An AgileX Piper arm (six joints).
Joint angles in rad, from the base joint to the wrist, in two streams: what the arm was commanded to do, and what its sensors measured. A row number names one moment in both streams.
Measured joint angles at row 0: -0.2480 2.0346 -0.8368 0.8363 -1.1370 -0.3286
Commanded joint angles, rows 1 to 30: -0.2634 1.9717 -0.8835 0.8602 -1.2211 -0.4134; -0.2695 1.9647 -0.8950 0.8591 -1.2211 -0.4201; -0.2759 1.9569 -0.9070 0.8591 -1.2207 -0.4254; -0.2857 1.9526 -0.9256 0.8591 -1.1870 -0.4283; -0.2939 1.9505 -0.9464 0.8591 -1.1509 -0.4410; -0.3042 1.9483 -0.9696 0.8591 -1.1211 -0.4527; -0.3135 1.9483 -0.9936 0.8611 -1.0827 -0.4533; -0.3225 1.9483 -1.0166 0.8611 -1.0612 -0.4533; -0.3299 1.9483 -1.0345 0.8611 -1.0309 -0.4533; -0.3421 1.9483 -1.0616 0.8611 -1.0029 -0.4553; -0.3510 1.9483 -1.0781 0.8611 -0.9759 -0.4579; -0.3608 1.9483 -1.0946 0.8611 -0.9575 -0.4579; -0.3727 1.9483 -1.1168 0.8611 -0.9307 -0.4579; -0.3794 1.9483 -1.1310 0.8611 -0.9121 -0.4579; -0.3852 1.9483 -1.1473 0.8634 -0.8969 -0.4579; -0.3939 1.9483 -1.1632 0.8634 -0.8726 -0.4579; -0.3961 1.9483 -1.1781 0.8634 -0.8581 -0.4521; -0.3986 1.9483 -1.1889 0.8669 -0.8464 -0.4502; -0.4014 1.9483 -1.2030 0.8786 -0.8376 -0.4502; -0.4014 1.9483 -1.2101 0.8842 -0.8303 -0.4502; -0.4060 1.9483 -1.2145 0.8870 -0.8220 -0.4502; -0.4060 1.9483 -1.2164 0.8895 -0.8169 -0.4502; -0.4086 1.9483 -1.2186 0.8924 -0.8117 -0.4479; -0.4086 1.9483 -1.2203 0.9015 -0.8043 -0.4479; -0.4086 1.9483 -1.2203 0.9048 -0.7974 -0.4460; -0.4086 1.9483 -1.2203 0.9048 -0.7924 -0.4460; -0.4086 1.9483 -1.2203 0.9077 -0.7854 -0.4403; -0.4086 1.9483 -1.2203 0.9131 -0.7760 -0.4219; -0.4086 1.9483 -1.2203 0.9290 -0.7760 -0.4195; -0.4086 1.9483 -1.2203 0.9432 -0.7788 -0.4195
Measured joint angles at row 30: -0.4065 1.9708 -1.2040 0.9371 -0.7288 -0.4360
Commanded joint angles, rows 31 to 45: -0.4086 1.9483 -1.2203 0.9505 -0.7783 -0.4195; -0.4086 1.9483 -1.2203 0.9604 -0.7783 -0.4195; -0.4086 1.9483 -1.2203 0.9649 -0.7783 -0.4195; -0.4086 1.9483 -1.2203 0.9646 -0.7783 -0.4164; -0.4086 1.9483 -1.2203 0.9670 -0.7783 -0.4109; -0.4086 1.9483 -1.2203 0.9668 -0.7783 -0.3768; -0.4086 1.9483 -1.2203 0.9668 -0.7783 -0.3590; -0.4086 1.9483 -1.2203 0.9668 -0.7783 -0.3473; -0.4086 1.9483 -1.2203 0.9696 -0.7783 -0.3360; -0.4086 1.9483 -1.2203 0.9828 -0.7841 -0.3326; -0.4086 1.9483 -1.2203 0.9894 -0.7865 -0.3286; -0.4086 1.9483 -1.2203 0.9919 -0.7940 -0.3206; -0.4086 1.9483 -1.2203 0.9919 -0.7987 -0.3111; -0.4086 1.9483 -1.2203 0.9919 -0.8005 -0.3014; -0.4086 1.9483 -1.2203 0.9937 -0.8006 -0.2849
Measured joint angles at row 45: -0.4065 1.9708 -1.2040 1.0174 -0.7292 -0.3236
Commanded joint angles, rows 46 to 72: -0.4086 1.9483 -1.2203 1.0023 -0.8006 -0.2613; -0.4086 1.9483 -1.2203 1.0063 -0.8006 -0.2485; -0.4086 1.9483 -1.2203 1.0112 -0.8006 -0.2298; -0.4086 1.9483 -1.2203 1.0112 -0.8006 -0.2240; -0.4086 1.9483 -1.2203 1.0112 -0.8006 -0.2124; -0.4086 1.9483 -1.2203 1.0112 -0.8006 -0.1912; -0.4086 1.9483 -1.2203 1.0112 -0.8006 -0.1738; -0.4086 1.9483 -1.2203 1.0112 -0.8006 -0.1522; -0.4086 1.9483 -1.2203 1.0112 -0.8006 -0.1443; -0.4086 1.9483 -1.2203 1.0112 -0.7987 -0.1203; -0.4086 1.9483 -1.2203 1.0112 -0.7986 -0.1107; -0.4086 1.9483 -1.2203 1.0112 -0.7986 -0.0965; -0.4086 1.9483 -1.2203 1.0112 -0.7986 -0.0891; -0.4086 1.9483 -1.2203 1.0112 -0.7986 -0.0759; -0.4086 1.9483 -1.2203 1.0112 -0.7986 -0.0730; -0.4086 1.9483 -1.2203 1.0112 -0.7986 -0.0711; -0.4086 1.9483 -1.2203 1.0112 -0.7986 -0.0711; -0.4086 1.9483 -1.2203 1.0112 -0.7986 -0.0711; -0.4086 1.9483 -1.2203 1.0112 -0.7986 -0.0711; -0.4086 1.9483 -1.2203 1.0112 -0.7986 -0.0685; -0.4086 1.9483 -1.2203 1.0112 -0.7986 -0.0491; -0.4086 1.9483 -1.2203 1.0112 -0.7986 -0.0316; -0.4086 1.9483 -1.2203 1.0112 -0.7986 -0.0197; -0.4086 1.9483 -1.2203 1.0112 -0.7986 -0.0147; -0.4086 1.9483 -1.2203 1.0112 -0.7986 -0.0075; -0.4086 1.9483 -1.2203 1.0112 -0.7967 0.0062; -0.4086 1.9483 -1.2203 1.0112 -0.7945 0.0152
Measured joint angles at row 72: -0.4065 1.9708 -1.2040 1.0415 -0.7349 -0.0317
